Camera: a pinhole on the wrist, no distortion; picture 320 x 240 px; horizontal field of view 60.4 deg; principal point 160.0 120.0 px. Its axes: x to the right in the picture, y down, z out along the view. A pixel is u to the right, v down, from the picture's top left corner.
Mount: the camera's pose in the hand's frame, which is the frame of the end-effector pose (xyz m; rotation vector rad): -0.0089 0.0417 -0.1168 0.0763 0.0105 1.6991
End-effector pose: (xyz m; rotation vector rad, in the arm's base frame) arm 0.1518 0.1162 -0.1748 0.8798 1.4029 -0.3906
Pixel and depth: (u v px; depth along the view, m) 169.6 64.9 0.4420
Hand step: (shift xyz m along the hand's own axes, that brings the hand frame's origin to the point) 0.1019 0.0519 0.3203
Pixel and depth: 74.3 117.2 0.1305
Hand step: 0.0050 -0.0033 0.0115
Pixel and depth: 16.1 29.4 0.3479
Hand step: 0.1476 -0.1369 0.2163
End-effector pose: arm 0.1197 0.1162 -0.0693 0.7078 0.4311 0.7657
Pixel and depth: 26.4 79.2 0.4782
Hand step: 0.1181 -0.1973 0.3463
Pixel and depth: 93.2 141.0 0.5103
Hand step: -0.0027 -0.1054 0.3888
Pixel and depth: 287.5 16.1 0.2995
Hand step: 0.1025 0.1828 0.1824
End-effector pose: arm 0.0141 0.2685 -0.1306 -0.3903 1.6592 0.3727
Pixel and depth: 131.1 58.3 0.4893
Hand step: 0.1342 -0.0134 0.3634
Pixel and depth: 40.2 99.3 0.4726
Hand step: 0.0794 -0.1755 0.3437
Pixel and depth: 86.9 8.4 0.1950
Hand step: 0.0872 -0.0067 0.0714
